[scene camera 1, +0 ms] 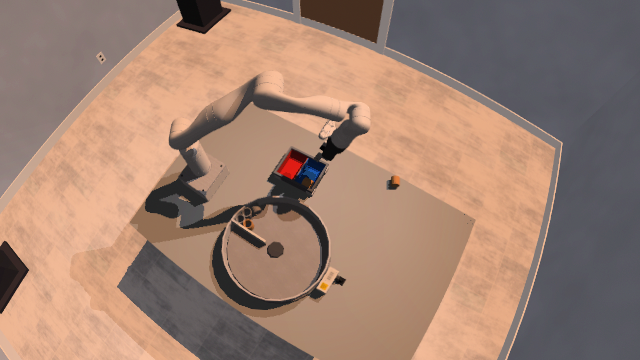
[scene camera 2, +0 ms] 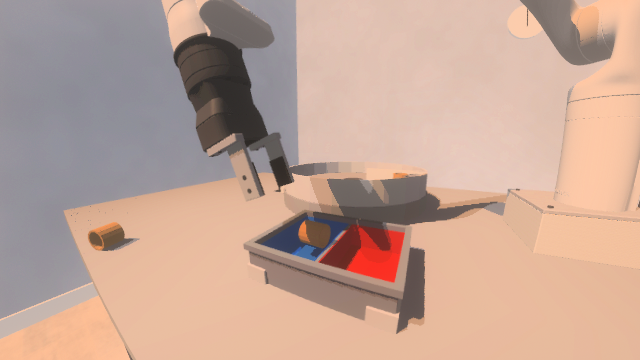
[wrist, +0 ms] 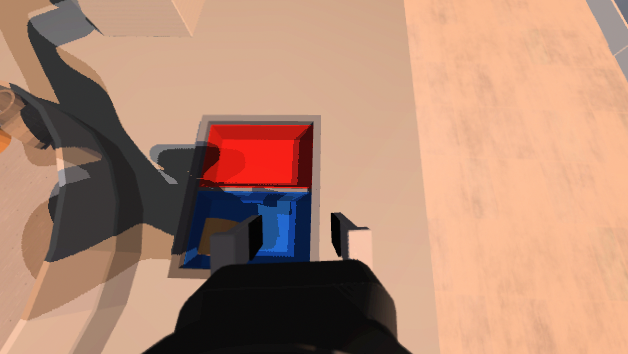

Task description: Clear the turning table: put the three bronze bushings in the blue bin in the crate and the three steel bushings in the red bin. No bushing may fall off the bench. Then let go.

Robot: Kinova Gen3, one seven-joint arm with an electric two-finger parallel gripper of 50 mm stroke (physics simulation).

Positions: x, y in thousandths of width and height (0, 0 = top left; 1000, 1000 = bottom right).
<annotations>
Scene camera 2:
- my gripper: 426, 529
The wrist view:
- my gripper: 474, 645
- crate: 388, 468
</annotations>
